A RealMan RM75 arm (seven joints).
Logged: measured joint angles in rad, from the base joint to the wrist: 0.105 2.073 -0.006 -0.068 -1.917 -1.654 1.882; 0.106 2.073 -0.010 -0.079 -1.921 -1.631 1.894; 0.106 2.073 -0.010 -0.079 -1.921 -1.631 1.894; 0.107 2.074 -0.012 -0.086 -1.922 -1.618 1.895; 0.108 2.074 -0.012 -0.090 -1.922 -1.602 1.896; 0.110 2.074 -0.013 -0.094 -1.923 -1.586 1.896; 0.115 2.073 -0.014 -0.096 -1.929 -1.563 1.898; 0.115 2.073 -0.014 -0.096 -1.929 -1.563 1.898; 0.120 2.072 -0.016 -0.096 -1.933 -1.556 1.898; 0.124 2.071 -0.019 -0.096 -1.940 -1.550 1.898; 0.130 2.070 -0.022 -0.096 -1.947 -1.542 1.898; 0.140 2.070 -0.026 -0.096 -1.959 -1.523 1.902; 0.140 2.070 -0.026 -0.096 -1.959 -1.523 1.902; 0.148 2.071 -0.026 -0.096 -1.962 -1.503 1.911; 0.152 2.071 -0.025 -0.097 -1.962 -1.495 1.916
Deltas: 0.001 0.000 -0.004 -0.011 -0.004 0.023 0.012; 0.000 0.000 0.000 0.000 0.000 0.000 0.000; 0.001 0.001 -0.002 -0.007 -0.001 0.013 0.001; 0.001 0.000 0.000 -0.004 0.000 0.016 0.001; 0.002 0.000 -0.001 -0.004 -0.001 0.016 0.000; 0.005 -0.001 -0.001 -0.002 -0.006 0.023 0.002; 0.000 0.000 0.000 0.000 0.000 0.000 0.000; 0.005 -0.001 -0.002 0.000 -0.004 0.007 0.000; 0.004 -0.001 -0.003 0.000 -0.007 0.006 0.000; 0.006 -0.001 -0.003 0.000 -0.007 0.008 0.000; 0.010 0.000 -0.004 0.000 -0.012 0.019 0.004; 0.000 0.000 0.000 0.000 0.000 0.000 0.000; 0.008 0.001 0.000 0.000 -0.003 0.020 0.009; 0.004 0.000 0.001 -0.001 0.000 0.008 0.005
